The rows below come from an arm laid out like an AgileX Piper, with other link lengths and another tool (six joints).
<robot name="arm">
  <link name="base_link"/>
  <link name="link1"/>
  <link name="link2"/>
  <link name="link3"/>
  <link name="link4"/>
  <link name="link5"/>
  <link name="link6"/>
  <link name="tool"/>
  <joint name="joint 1" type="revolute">
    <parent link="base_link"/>
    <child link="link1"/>
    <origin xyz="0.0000 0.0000 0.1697" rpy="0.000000 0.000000 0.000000"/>
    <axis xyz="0 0 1"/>
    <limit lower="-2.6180" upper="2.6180"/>
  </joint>
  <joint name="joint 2" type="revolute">
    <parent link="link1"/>
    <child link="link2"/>
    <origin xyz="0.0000 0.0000 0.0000" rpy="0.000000 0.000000 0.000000"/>
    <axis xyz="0 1 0"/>
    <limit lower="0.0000" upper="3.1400"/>
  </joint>
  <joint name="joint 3" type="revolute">
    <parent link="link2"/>
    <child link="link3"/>
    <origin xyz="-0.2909 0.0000 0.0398" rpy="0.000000 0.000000 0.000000"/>
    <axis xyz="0 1 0"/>
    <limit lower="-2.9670" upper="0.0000"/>
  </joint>
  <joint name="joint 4" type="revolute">
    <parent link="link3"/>
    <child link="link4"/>
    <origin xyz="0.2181 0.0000 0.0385" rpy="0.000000 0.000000 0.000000"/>
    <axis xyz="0.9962 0 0.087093"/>
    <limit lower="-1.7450" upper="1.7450"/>
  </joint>
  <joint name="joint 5" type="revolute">
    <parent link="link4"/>
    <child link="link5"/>
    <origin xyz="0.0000 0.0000 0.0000" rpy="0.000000 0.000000 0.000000"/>
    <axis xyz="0 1 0"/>
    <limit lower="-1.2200" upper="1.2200"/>
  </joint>
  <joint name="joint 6" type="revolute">
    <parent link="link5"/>
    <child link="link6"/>
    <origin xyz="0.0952 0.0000 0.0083" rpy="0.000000 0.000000 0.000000"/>
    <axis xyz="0.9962 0 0.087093"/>
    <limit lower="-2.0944" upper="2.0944"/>
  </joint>
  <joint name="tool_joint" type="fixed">
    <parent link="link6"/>
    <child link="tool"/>
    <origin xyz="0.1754 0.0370 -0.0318" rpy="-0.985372 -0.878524 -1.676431"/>
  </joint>
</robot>
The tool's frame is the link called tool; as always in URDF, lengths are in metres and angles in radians.
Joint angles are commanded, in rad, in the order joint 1, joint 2, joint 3, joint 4, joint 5, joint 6. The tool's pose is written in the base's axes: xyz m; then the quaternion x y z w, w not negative. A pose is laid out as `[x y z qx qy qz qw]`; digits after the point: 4 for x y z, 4 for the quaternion.
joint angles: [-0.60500, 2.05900, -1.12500, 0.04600, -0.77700, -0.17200]
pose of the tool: [0.5027 -0.3215 0.1851 -0.5988 0.2464 -0.7548 0.1047]
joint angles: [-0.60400, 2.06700, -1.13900, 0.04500, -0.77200, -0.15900]
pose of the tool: [0.5059 -0.3219 0.1853 -0.5953 0.2492 -0.7561 0.1090]
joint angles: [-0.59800, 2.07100, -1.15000, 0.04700, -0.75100, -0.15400]
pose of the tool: [0.5088 -0.3193 0.1823 -0.5980 0.2533 -0.7519 0.1139]
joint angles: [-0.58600, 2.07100, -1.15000, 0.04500, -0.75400, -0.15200]
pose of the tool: [0.5129 -0.3130 0.1831 -0.5986 0.2487 -0.7521 0.1189]
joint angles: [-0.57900, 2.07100, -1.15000, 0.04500, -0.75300, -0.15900]
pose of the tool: [0.5148 -0.3096 0.1826 -0.6017 0.2448 -0.7508 0.1196]
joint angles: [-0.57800, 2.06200, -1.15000, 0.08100, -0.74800, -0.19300]
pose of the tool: [0.5113 -0.3148 0.1862 -0.6005 0.2483 -0.7524 0.1079]
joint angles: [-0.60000, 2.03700, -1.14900, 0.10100, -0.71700, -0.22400]
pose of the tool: [0.4996 -0.3274 0.1918 -0.6028 0.2559 -0.7502 0.0916]
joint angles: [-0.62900, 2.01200, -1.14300, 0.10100, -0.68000, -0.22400]
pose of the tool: [0.4866 -0.3382 0.1945 -0.6036 0.2690 -0.7458 0.0838]
